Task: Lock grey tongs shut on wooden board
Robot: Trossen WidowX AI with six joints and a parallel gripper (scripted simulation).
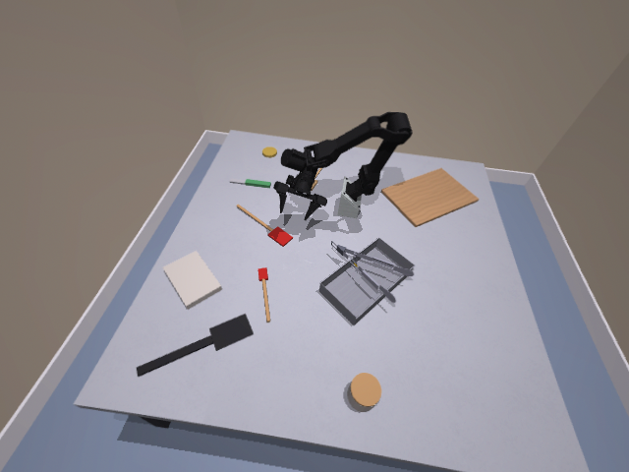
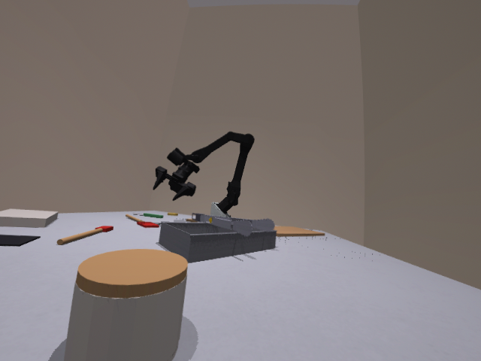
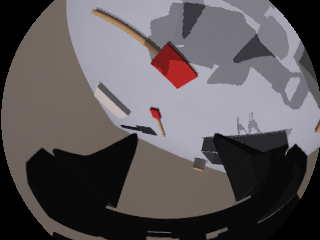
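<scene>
The roasting tin lies 130 mm ahead of my gripper tip, 290 mm to the left of it and 100 mm below it. Also, from my gripper tip: red spatula (40 mm behind, 110 mm to the right, 120 mm below); white block (250 mm ahead, 290 mm to the right, 120 mm below); black spatula (440 mm ahead, 170 mm to the right, 130 mm below).
</scene>
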